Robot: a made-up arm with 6 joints. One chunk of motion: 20 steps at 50 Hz.
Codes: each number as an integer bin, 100 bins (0 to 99) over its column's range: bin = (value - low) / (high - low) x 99, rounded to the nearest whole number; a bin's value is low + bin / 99 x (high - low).
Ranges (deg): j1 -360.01..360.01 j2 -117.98..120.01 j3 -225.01..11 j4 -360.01..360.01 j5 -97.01..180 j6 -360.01..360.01
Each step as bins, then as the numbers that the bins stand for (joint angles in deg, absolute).
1 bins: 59 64 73 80 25 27
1 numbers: 69.09 35.87 -50.98 221.82 -27.06 -163.64
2 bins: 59 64 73 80 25 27
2 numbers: 69.09 35.87 -50.98 221.82 -27.06 -163.64
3 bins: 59 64 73 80 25 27
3 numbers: 69.09 35.87 -50.98 221.82 -27.06 -163.64
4 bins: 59 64 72 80 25 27
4 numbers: 69.09 35.87 -53.37 221.82 -27.06 -163.64
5 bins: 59 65 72 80 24 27
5 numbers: 69.09 38.28 -53.37 221.82 -29.86 -163.64
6 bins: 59 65 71 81 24 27
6 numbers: 69.09 38.28 -55.75 229.10 -29.86 -163.64
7 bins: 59 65 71 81 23 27
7 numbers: 69.09 38.28 -55.75 229.10 -32.65 -163.64
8 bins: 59 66 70 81 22 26
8 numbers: 69.09 40.68 -58.13 229.10 -35.45 -170.91
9 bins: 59 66 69 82 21 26
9 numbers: 69.09 40.68 -60.52 236.37 -38.25 -170.91
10 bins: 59 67 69 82 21 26
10 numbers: 69.09 43.08 -60.52 236.37 -38.25 -170.91
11 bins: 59 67 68 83 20 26
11 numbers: 69.09 43.08 -62.90 243.64 -41.05 -170.91
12 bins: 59 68 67 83 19 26
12 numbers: 69.09 45.49 -65.29 243.64 -43.85 -170.91
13 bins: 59 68 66 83 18 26
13 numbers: 69.09 45.49 -67.67 243.64 -46.64 -170.91
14 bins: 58 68 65 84 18 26
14 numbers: 61.82 45.49 -70.05 250.92 -46.64 -170.91
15 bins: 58 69 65 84 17 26
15 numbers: 61.82 47.89 -70.05 250.92 -49.44 -170.91
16 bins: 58 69 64 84 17 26
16 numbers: 61.82 47.89 -72.44 250.92 -49.44 -170.91
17 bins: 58 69 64 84 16 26
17 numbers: 61.82 47.89 -72.44 250.92 -52.24 -170.91
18 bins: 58 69 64 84 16 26
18 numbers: 61.82 47.89 -72.44 250.92 -52.24 -170.91
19 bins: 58 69 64 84 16 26
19 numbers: 61.82 47.89 -72.44 250.92 -52.24 -170.91
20 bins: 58 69 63 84 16 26
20 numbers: 61.82 47.89 -74.82 250.92 -52.24 -170.91
